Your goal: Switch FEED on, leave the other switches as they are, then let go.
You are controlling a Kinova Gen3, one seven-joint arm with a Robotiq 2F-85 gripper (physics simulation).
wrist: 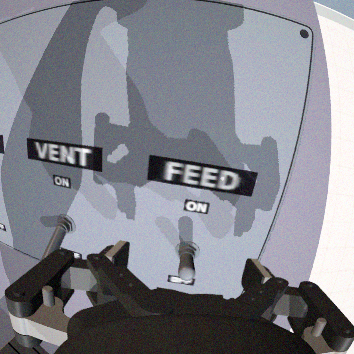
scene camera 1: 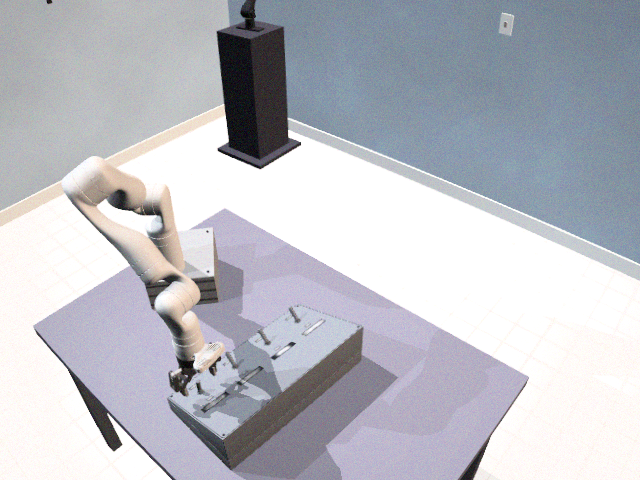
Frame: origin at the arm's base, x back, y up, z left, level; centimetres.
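Where they show: gripper, fingertip midpoint: [wrist: 186,263] [scene camera 1: 199,384].
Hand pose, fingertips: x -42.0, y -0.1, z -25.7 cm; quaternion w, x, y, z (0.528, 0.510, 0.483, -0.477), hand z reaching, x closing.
Things, the pixels of their top centre, and the offset from my fingertips. "pt": a spot on its surface instead. Level surfaces: height alone.
- FEED lever at its top centre: [wrist: 185,276] [scene camera 1: 197,380] dz +0.0, dx +0.6, dy +0.9 cm
- FEED label at its top centre: [wrist: 202,175] [scene camera 1: 215,401] dz -0.7, dx -6.3, dy -1.2 cm
- mark at a spot on its surface: [wrist: 196,206] pt dz -0.5, dx -3.9, dy -2.4 cm
- VENT lever at its top centre: [wrist: 42,249] [scene camera 1: 229,354] dz +12.1, dx +0.8, dy +0.1 cm
- purple table at its surface level: dy -12.5 cm
A grey switch panel [scene camera 1: 330,335] [wrist: 270,75] carries a row of toggle levers. The FEED lever [scene camera 1: 199,388] [wrist: 187,265] stands below the FEED label [wrist: 175,172] in the wrist view; its tip points away from the ON mark [wrist: 196,206] and partly covers the small lower mark. The VENT lever [scene camera 1: 232,360] [wrist: 56,239] leans toward its lower mark, partly hidden by the gripper. Two more levers [scene camera 1: 264,337] [scene camera 1: 294,314] stand farther along the panel. My gripper [scene camera 1: 199,383] [wrist: 186,263] is open wide, one finger on each side of the FEED lever, with gaps on both sides.
The panel stands on a purple table [scene camera 1: 454,372]. A light box [scene camera 1: 199,248] stands behind the arm at the table's far left part. A black pedestal [scene camera 1: 253,93] stands on the floor near the room's corner. The VENT lever is close to the left finger linkage in the wrist view.
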